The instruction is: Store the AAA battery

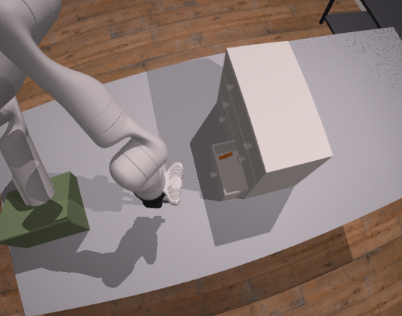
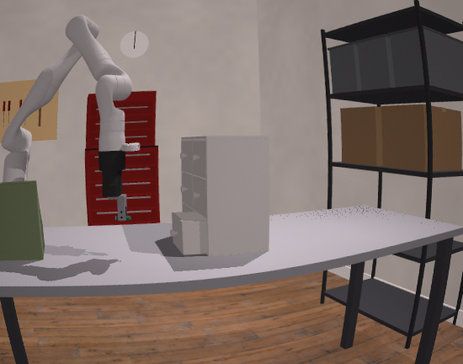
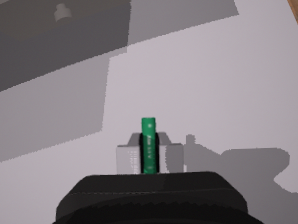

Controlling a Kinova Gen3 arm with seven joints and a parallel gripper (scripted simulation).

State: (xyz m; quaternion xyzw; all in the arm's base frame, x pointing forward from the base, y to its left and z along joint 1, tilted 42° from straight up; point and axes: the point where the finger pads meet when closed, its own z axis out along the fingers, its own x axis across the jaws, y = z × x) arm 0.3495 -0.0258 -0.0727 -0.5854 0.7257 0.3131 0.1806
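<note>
Now: hand 10 mm above the green AAA battery. Round my hand: orange battery: 200 mm ahead, 110 mm to the left, 100 mm below.
</note>
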